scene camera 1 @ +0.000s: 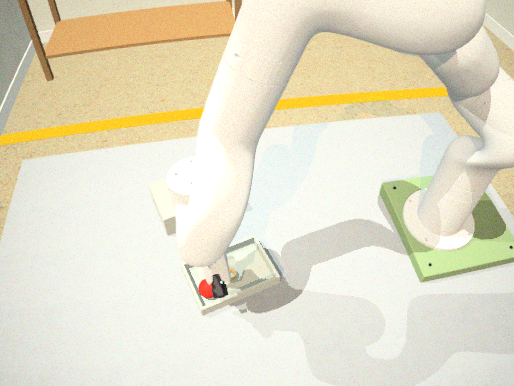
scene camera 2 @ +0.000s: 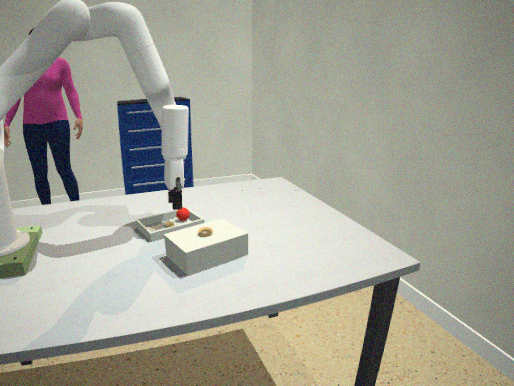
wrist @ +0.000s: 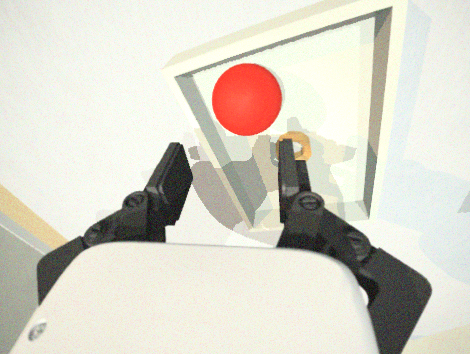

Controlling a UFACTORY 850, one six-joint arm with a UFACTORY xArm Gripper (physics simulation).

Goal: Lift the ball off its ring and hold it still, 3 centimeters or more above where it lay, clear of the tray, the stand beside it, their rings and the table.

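Note:
The red ball [scene camera 1: 205, 288] [scene camera 2: 183, 214] [wrist: 247, 99] appears to rest on the floor of the pale tray [scene camera 1: 257, 288] [scene camera 2: 156, 235] [wrist: 280, 32], near one corner. It lies beside the tan ring [scene camera 1: 234, 274] [scene camera 2: 169, 224] [wrist: 306, 147] in the tray, not on it. My gripper [scene camera 1: 219, 288] [scene camera 2: 176, 206] [wrist: 232, 159] is open and empty, pointing down above the tray. In the wrist view the ball is beyond the fingertips, and the right finger covers part of the ring. In scene camera 1 the fingers partly cover the ball.
The box-shaped stand [scene camera 1: 161, 195] [scene camera 2: 217, 255] is beside the tray, with another tan ring [scene camera 2: 205, 235] on top. My arm hides much of the stand in scene camera 1. The green base plate [scene camera 1: 425, 267] [scene camera 2: 17, 265] carries the arm. A blue cabinet [scene camera 2: 140, 142] stands behind the table.

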